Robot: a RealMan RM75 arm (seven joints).
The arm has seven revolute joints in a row. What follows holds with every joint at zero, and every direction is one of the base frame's.
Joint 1 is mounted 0.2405 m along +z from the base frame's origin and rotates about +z.
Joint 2 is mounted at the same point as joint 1 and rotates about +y.
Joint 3 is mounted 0.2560 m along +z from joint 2 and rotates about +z.
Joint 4 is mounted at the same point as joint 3 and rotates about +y.
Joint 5 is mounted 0.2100 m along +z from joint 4 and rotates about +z.
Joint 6 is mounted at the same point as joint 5 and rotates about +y.
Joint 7 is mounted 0.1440 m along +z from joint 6 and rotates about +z.
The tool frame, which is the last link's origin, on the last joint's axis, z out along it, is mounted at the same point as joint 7; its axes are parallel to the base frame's.
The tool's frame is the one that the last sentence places.
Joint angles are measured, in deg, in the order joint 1, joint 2, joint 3, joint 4, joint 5, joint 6, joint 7. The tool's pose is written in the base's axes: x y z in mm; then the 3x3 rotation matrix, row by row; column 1 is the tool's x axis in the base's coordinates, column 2 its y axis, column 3 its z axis. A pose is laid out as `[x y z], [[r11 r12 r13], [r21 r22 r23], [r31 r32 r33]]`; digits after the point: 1 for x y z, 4 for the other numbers.
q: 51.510 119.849 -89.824 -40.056 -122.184 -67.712 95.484
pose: [146.3 370.9 -108.0], [[0.9789 0.0809 0.1876], [0.0774 -0.9967 0.0258], [0.1890 -0.0107 -0.9819]]
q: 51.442 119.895 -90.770 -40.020 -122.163 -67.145 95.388
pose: [147.3 369.9 -110.0], [[0.9764 0.0908 0.1960], [0.0872 -0.9958 0.0271], [0.1977 -0.0094 -0.9802]]
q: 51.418 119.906 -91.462 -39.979 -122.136 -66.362 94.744
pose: [147.8 370.3 -111.3], [[0.9734 0.1093 0.2011], [0.1045 -0.9939 0.0347], [0.2037 -0.0128 -0.9790]]
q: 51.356 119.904 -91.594 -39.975 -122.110 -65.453 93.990
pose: [147.9 372.1 -111.5], [[0.9719 0.1252 0.1993], [0.1177 -0.9918 0.0490], [0.2038 -0.0242 -0.9787]]
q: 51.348 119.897 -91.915 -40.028 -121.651 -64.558 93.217
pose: [146.6 373.5 -112.2], [[0.9711 0.1415 0.1925], [0.1320 -0.9894 0.0610], [0.1991 -0.0339 -0.9794]]
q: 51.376 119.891 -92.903 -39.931 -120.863 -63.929 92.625
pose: [145.8 372.7 -114.3], [[0.9694 0.1556 0.1901], [0.1464 -0.9873 0.0614], [0.1973 -0.0317 -0.9798]]
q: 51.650 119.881 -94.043 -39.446 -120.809 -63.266 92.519
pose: [147.0 372.1 -116.7], [[0.9648 0.1670 0.2033], [0.1577 -0.9856 0.0615], [0.2107 -0.0272 -0.9772]]
